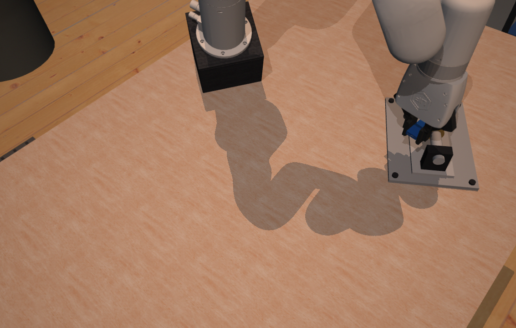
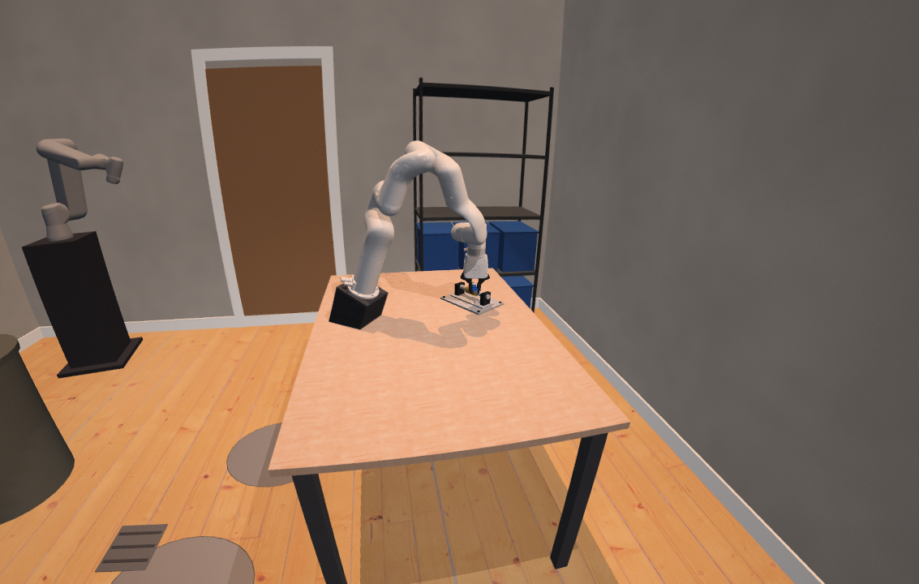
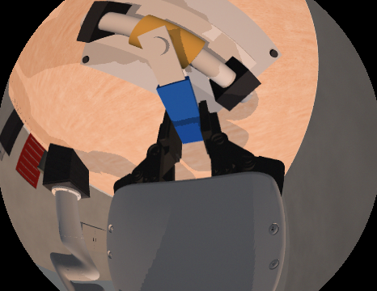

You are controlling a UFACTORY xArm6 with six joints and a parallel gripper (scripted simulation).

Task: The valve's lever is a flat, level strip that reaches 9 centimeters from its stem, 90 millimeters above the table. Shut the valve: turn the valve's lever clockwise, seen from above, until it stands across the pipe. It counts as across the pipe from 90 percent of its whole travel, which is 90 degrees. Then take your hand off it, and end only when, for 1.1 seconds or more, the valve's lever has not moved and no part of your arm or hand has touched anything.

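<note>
The valve lever is 4 cm to the left of my hand and 1 cm ahead of it.
</note>
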